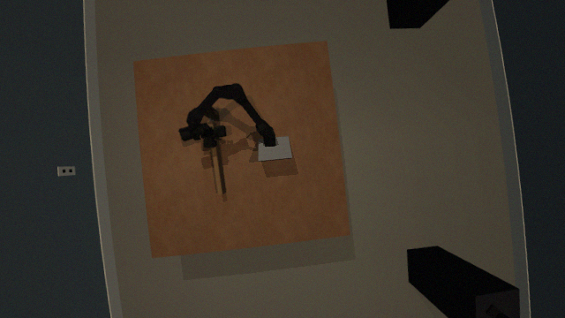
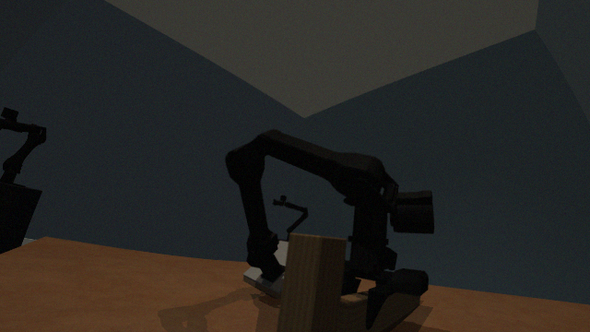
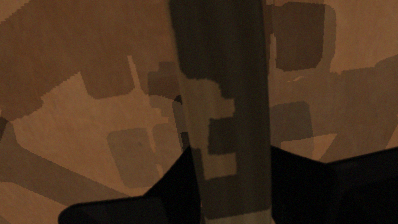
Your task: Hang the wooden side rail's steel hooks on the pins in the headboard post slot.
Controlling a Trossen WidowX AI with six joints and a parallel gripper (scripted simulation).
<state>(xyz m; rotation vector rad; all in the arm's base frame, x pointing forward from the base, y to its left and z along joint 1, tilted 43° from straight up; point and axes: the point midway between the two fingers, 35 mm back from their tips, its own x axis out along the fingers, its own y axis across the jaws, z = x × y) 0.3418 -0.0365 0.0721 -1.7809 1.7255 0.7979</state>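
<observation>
Right now the headboard post is 10 mm ahead of my gripper tip, 130 mm to the right of it and 40 mm above it.
</observation>
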